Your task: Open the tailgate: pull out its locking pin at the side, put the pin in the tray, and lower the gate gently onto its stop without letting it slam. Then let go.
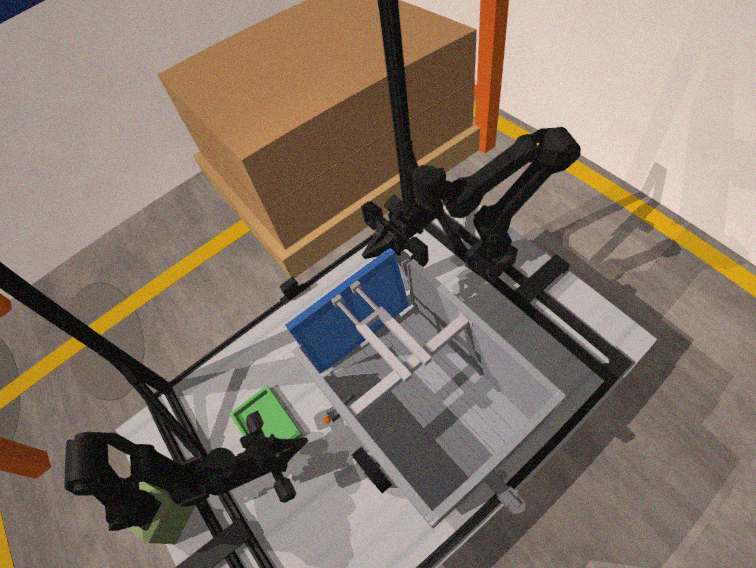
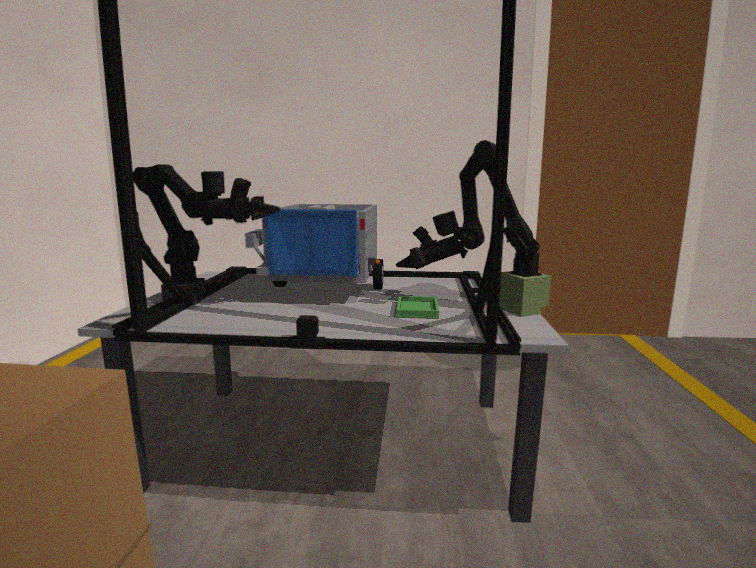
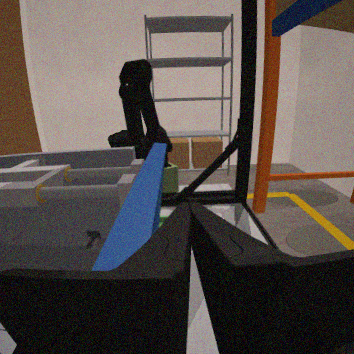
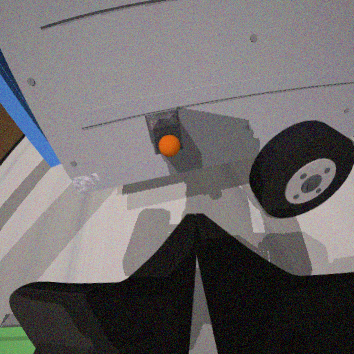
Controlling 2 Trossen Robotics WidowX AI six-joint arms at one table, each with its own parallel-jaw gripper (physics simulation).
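Frame: origin at the left arm's base, x right, y up, z back, level; metres.
Seen in the pictures: left gripper, fingertip midpoint: [image 1: 363, 256] [image 2: 279, 209] [image 3: 187, 210]; right gripper, fingertip midpoint: [image 1: 307, 439] [image 2: 396, 265] [image 4: 194, 221]; left arm's base, origin of the base link: [image 1: 492, 250] [image 2: 183, 281]; right arm's base, origin of the base link: [image 1: 143, 509] [image 2: 525, 273].
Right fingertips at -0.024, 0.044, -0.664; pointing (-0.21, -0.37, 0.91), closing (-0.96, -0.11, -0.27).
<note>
Pixels of each thing's top centre, then the offset from my right fingertips to it, as dx, dy, dz.
- locking pin's orange ball head, middle of its top: [image 4: 167, 135] [image 1: 326, 418] [image 2: 377, 259] -0.003, +0.019, +0.058
- green tray, middle of its top: [image 1: 263, 423] [image 2: 417, 303] +0.137, -0.084, -0.055
- black wheel, middle of its top: [image 4: 315, 127] [image 1: 368, 465] [image 2: 378, 259] -0.131, -0.002, +0.053
The blue tailgate [image 1: 317, 342] [image 2: 311, 244] [image 3: 135, 215] stands upright at the end of the grey trailer box [image 1: 501, 427] [image 4: 200, 60]. The locking pin's orange ball head [image 1: 326, 419] [image 2: 377, 262] [image 4: 169, 145] shows at a dark bracket on the trailer's side. The green tray [image 1: 271, 409] [image 2: 417, 315] lies on the table and holds no pin. My left gripper [image 1: 366, 254] [image 2: 278, 209] [image 3: 187, 210] is shut and empty, by the gate's upper corner; contact is unclear. My right gripper [image 1: 304, 439] [image 2: 398, 264] [image 4: 194, 221] is shut and empty, a little away from the pin.
A black wheel [image 1: 372, 470] [image 2: 378, 279] [image 4: 270, 175] stands beside the pin bracket. Pale bars [image 1: 391, 348] span the trailer's top. A green block [image 1: 168, 522] [image 2: 524, 294] is by the right arm's base. Black frame posts rise at the table's edges. Large cardboard boxes [image 1: 360, 164] stand behind.
</note>
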